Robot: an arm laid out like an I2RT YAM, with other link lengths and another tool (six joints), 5 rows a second.
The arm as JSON. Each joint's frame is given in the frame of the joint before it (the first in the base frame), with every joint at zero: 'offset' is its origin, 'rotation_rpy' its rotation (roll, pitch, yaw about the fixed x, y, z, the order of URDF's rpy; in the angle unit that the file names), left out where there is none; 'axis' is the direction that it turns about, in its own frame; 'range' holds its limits. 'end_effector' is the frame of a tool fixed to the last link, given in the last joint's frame.
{
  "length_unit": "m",
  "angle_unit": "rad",
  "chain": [
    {
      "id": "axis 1",
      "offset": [
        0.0,
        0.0,
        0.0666
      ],
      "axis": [
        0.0,
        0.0,
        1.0
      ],
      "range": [
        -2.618,
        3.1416
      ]
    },
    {
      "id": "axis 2",
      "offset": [
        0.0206,
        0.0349,
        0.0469
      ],
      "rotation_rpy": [
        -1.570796,
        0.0,
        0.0
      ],
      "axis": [
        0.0,
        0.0,
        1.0
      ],
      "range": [
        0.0,
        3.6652
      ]
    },
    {
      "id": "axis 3",
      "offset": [
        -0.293,
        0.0,
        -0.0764
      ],
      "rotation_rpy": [
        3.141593,
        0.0,
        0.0
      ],
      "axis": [
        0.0,
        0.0,
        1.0
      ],
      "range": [
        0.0,
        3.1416
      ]
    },
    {
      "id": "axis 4",
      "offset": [
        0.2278,
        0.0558,
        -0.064
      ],
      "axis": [
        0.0,
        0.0,
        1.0
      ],
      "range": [
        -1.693,
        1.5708
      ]
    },
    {
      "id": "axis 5",
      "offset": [
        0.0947,
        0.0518,
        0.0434
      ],
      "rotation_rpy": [
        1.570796,
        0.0,
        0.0
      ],
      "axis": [
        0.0,
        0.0,
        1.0
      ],
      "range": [
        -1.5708,
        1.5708
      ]
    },
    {
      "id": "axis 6",
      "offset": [
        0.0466,
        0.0,
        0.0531
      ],
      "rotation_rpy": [
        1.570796,
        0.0,
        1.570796
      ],
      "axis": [
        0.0,
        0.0,
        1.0
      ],
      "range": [
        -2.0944,
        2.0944
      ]
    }
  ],
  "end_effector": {
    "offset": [
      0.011,
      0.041,
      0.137
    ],
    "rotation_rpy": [
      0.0,
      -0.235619,
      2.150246
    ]
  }
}
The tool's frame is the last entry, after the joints.
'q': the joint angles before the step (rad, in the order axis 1, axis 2, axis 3, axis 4, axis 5, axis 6). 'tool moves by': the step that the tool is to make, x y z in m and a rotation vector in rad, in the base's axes. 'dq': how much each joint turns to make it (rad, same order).
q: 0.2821, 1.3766, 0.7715, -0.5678, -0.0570, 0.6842
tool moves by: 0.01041, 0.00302, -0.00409, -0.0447, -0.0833, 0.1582
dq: 0.0267, -0.0008, -0.0343, 0.0923, 0.0065, -0.1476
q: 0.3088, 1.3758, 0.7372, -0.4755, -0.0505, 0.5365
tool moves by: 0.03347, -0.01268, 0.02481, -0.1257, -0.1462, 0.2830
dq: -0.0297, 0.0008, 0.0824, 0.0038, -0.0069, -0.3528
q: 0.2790, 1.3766, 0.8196, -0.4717, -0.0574, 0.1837
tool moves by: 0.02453, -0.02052, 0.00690, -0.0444, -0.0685, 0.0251
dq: -0.0702, 0.0228, 0.0228, 0.0493, -0.0008, -0.1125
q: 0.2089, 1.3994, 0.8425, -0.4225, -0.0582, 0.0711
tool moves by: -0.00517, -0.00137, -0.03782, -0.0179, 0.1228, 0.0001
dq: -0.0065, 0.1339, 0.0000, 0.0100, -0.0098, -0.0019
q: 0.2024, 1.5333, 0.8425, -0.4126, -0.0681, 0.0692
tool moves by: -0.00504, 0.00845, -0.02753, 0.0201, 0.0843, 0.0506
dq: 0.0022, 0.1038, 0.0000, 0.0225, -0.0534, -0.0290
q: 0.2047, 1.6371, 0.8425, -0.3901, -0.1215, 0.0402
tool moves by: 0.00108, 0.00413, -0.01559, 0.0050, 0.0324, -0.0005
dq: 0.0061, 0.0622, 0.0000, 0.0328, -0.0084, 0.0104
